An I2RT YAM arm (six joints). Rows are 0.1 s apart.
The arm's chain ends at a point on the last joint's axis. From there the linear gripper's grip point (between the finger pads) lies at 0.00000 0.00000 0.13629 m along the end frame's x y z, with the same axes.
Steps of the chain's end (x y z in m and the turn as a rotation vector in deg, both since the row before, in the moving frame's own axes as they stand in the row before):
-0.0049, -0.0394, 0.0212, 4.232, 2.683, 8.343
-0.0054, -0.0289, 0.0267, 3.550, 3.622, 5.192
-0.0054, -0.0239, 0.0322, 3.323, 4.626, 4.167
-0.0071, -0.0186, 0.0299, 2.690, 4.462, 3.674
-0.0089, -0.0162, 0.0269, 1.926, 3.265, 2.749
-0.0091, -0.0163, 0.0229, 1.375, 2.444, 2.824
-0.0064, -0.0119, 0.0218, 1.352, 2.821, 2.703
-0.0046, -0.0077, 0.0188, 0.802, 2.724, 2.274
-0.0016, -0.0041, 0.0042, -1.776, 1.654, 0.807
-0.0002, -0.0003, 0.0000, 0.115, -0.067, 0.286
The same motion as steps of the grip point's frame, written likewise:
0.0022, -0.0490, 0.0207, 4.232, 2.683, 8.343
0.0036, -0.0369, 0.0262, 3.550, 3.622, 5.192
0.0059, -0.0314, 0.0315, 3.323, 4.626, 4.167
0.0037, -0.0246, 0.0293, 2.690, 4.462, 3.674
-0.0010, -0.0206, 0.0266, 1.926, 3.265, 2.749
-0.0032, -0.0194, 0.0227, 1.375, 2.444, 2.824
0.0004, -0.0150, 0.0216, 1.352, 2.821, 2.703
0.0019, -0.0095, 0.0186, 0.802, 2.724, 2.274
0.0023, 0.0002, 0.0041, -1.776, 1.654, 0.807
-0.0004, -0.0006, 0.0000, 0.115, -0.067, 0.286

